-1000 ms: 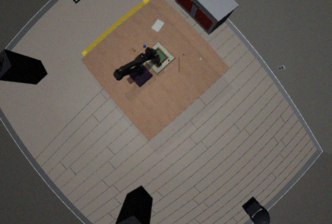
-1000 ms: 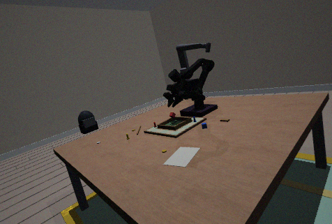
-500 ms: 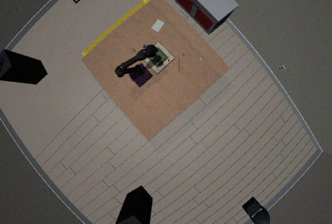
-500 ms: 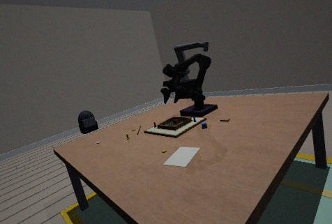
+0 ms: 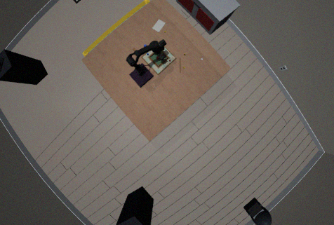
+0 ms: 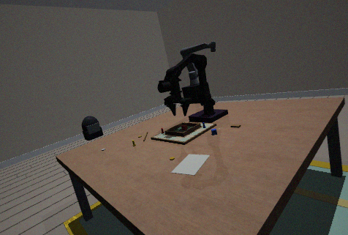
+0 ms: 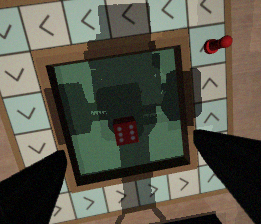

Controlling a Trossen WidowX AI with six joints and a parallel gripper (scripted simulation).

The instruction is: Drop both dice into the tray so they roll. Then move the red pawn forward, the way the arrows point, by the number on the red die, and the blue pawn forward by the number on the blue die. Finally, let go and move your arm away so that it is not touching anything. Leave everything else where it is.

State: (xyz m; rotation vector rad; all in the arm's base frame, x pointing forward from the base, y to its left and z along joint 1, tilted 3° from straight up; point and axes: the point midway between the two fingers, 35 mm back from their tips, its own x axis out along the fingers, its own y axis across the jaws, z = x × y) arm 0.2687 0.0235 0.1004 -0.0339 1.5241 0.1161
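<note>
Right now the red pawn is 11 cm to the right of my gripper tip, 8 cm below it and 8 cm ahead of it. Also, from my gripper tip: white sheet: 34 cm to the left, 24 cm ahead, 10 cm below; then blue pawn: 10 cm to the left, 8 cm below, 8 cm behind.
</note>
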